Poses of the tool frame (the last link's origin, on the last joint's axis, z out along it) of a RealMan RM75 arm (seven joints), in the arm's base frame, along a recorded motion.
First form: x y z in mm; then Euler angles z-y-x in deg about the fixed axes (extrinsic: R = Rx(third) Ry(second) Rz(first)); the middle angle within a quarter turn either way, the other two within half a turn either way.
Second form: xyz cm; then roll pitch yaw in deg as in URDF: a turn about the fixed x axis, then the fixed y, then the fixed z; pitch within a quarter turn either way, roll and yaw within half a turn. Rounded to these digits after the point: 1 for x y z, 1 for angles.
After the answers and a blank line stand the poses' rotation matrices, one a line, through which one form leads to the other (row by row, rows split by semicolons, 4 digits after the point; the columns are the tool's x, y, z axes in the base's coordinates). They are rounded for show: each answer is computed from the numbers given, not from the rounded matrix.
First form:
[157 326 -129 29.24 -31.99 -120.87]
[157 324 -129 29.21 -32.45 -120.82]
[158 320 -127 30.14 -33.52 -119.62]
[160 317 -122 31.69 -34.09 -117.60]
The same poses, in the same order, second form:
[15.7 32.6 -12.9 -125.2 41.0 11.2]
[15.7 32.4 -12.9 -125.1 41.2 11.7]
[15.8 32.0 -12.7 -123.8 42.3 13.0]
[16.0 31.7 -12.2 -121.8 43.4 14.3]

0.7401 -0.4143 -0.5298; 0.1462 -0.6698 0.7280; -0.6565 -0.6162 -0.4352
0.7366 -0.4118 -0.5366; 0.1522 -0.6721 0.7247; -0.6590 -0.6154 -0.4323
0.7210 -0.4186 -0.5522; 0.1670 -0.6685 0.7247; -0.6725 -0.6147 -0.4120
0.7047 -0.4351 -0.5605; 0.1793 -0.6552 0.7339; -0.6865 -0.6177 -0.3837

